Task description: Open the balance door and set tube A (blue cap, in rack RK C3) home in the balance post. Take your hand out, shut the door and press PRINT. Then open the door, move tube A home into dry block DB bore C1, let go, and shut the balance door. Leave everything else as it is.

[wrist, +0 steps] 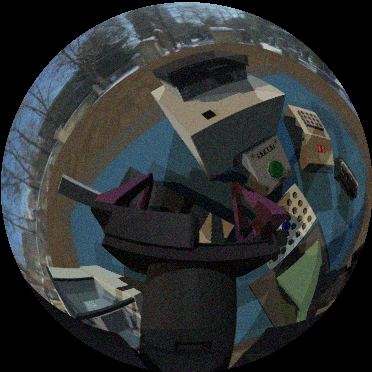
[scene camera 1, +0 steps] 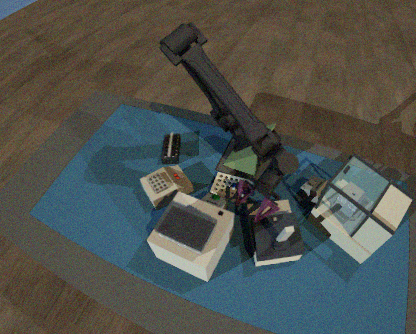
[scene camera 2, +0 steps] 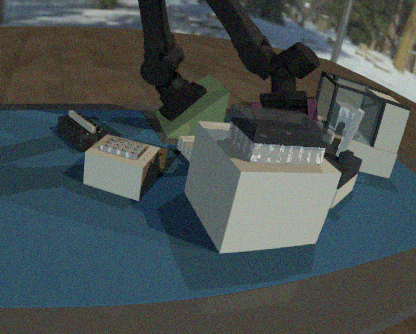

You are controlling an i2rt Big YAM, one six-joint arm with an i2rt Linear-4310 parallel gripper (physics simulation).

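Frame: origin at the arm's base, x ahead, y left, z up, level; centimetres.
Where they show: gripper, fingertip midpoint: (wrist: 193, 180) (scene camera 1: 245, 213); arm's base, origin of the base link: (scene camera 2: 183, 102).
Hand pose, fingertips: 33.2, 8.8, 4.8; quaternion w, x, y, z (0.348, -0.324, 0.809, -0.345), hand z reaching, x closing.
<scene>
Each offset is from my fingertips to the centre of the thing, as dx, dy, dz. "*": to the spot under its first point.
The rack @(-12.9, -8.7, -8.7) (scene camera 1: 218, 186) (scene camera 2: 185, 144) (wrist: 297, 215) stands near the middle of the mat. A blue cap @(-12.0, -7.7, -7.1) (scene camera 1: 234, 186) (wrist: 286, 226) shows in it; I cannot read which hole it is in. My gripper (scene camera 1: 255, 201) (wrist: 193, 180) is open and empty, its magenta fingers spread above the gap between the rack and the dark-topped box; scene camera 2 hides its fingertips. The glass-walled balance (scene camera 1: 392, 206) (scene camera 2: 382, 162) stands at the right; whether its door is open cannot be told. A small pale box @(* -19.3, +18.9, -2.9) (scene camera 1: 314, 186) stands beside it, its label unreadable. The dry block @(-4.9, -29.9, -6.7) (scene camera 1: 160, 182) (scene camera 2: 112, 172) (wrist: 307, 117) has a red display.
A big white box with a dark lid window @(+7.0, -11.7, -0.7) (scene camera 1: 220, 235) (scene camera 2: 275, 210) (wrist: 240, 132) stands in front of the rack, near a green-button box (wrist: 265, 160). A dark-topped box @(-1.0, +9.6, -5.1) (scene camera 1: 265, 245) has a white handle. A green sloped piece (scene camera 1: 242, 161) (scene camera 2: 215, 107) stands behind the rack.
</scene>
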